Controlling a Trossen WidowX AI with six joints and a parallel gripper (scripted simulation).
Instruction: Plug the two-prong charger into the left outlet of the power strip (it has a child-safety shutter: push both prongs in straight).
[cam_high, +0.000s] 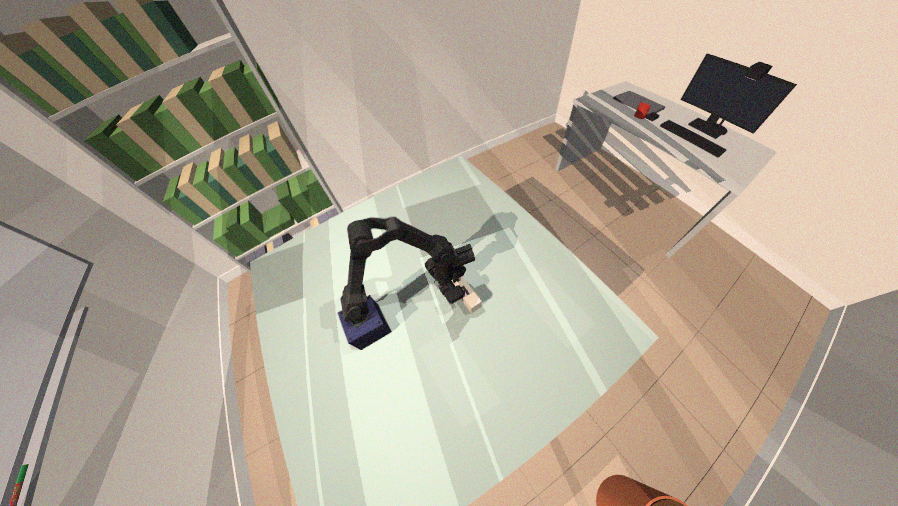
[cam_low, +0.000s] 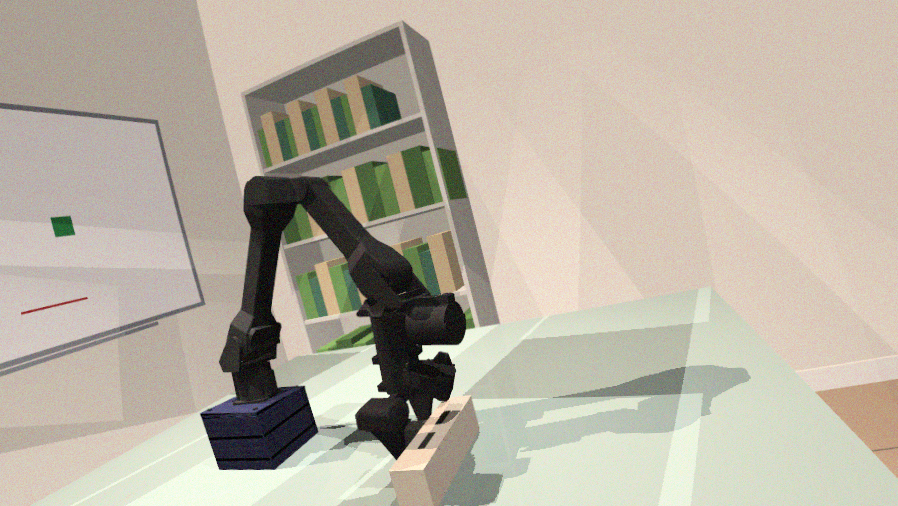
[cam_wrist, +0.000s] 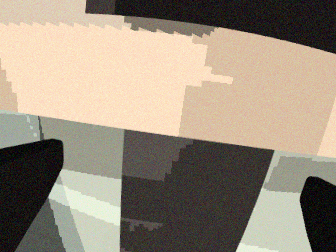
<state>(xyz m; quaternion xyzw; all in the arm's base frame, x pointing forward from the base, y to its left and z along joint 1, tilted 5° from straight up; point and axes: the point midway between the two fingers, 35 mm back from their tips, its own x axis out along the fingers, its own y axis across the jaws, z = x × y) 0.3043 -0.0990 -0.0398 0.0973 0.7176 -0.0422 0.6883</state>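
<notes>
The black two-prong charger is 2 cm ahead of my gripper tip and 1 cm above it.
</notes>
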